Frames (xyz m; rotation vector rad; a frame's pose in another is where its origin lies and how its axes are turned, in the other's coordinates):
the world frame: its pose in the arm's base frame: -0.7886 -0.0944 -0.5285 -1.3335 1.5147 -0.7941
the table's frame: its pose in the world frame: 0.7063 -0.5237 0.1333 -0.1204 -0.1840 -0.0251
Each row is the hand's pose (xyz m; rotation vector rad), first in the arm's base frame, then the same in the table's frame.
Working: the arm's base frame: its pose in the table's frame: -0.7989 -0.3079 0.5471 1.4749 -1.4203 0.5857

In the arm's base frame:
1: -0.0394 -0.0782 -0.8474 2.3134 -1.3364 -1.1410
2: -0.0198 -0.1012 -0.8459 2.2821 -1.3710 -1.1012
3: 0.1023 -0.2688 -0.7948 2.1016 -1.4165 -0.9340
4: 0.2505 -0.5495 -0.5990 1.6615 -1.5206 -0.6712
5: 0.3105 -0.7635 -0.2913 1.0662 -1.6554 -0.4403
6: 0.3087 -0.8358 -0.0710 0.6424 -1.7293 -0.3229
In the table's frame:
1: -0.5013 0.4343 0.8406 -1.8404 -0.3167 -0.0556
2: -0.4761 0.4203 0.8497 -1.8428 -0.2648 -0.0463
3: -0.3077 0.2929 0.8818 -1.9242 -0.0272 -0.0515
4: -0.0673 0.0106 0.8416 -2.0544 0.4793 0.0390
5: 0.0618 -0.3170 0.6999 -2.0858 1.0961 0.3100
6: 0.0690 -0.5182 0.5849 -2.0180 1.4892 0.5738

